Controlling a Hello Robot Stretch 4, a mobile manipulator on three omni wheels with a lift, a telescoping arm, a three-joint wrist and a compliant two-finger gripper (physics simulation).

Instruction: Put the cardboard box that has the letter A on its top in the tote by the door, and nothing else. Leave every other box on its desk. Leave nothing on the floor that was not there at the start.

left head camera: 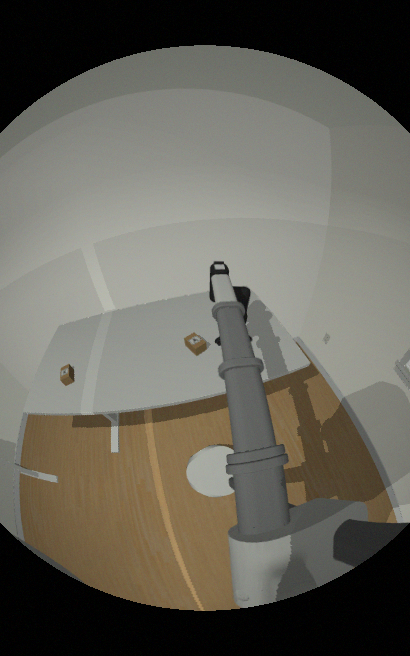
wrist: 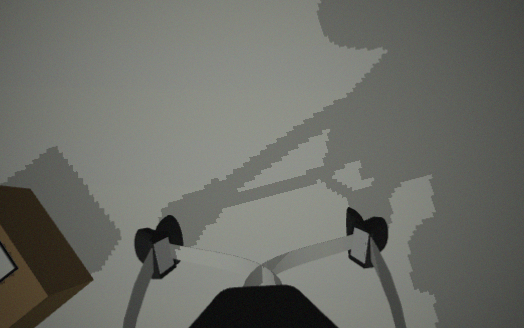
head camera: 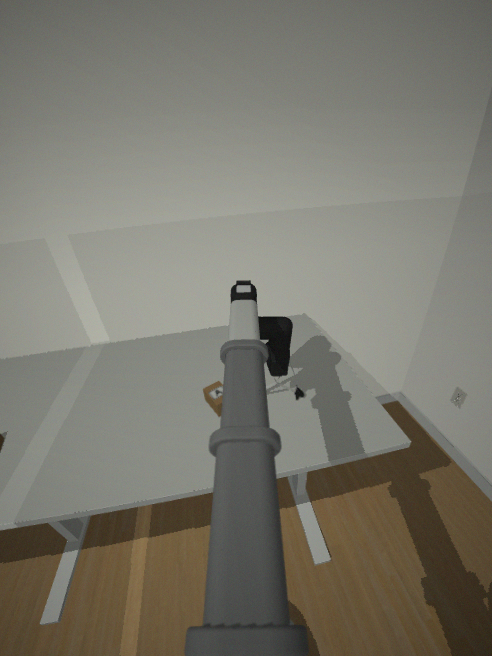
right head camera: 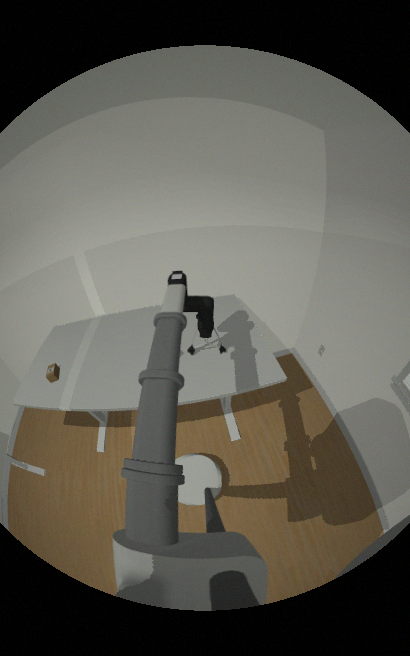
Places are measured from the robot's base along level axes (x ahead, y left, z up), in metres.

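Pixels of known places: gripper, fingertip midpoint: [wrist: 255, 231] [head camera: 274, 398] [right head camera: 205, 352]; robot's base, origin of the base link: [left head camera: 214, 469] [right head camera: 193, 478].
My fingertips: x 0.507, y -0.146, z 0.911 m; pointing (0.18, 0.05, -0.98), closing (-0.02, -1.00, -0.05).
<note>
Ahead of a thing's pixels: the offset from my fingertips to its top centre. "*": to the spot under its first point. Level surfaces: height alone.
The cardboard box with the letter A on its top @[* dx -0.013, dy +0.179, dz +0.050 m] [head camera: 216, 393] [left head camera: 195, 343] [wrist: 42, 245] sits on the grey desk @[dz +0.000 m] [head camera: 132, 423] [left head camera: 145, 370] [right head camera: 115, 385]. The arm partly covers it in the head view, and it is cut off at the left edge of the wrist view. My gripper [right head camera: 207, 349] [wrist: 255, 231] is open and empty, over the desk to the right of the box and apart from it. In the head view one fingertip is hidden behind the arm. The tote does not show in these views.
Another cardboard box @[dx -0.173, dy +0.849, dz +0.050 m] [left head camera: 67, 374] [right head camera: 52, 372] stands near the desk's left end; its letter is too small to read. A white round object [left head camera: 210, 471] [right head camera: 200, 480] is low over the floor, beside the arm. Walls stand behind and to the right of the desk.
</note>
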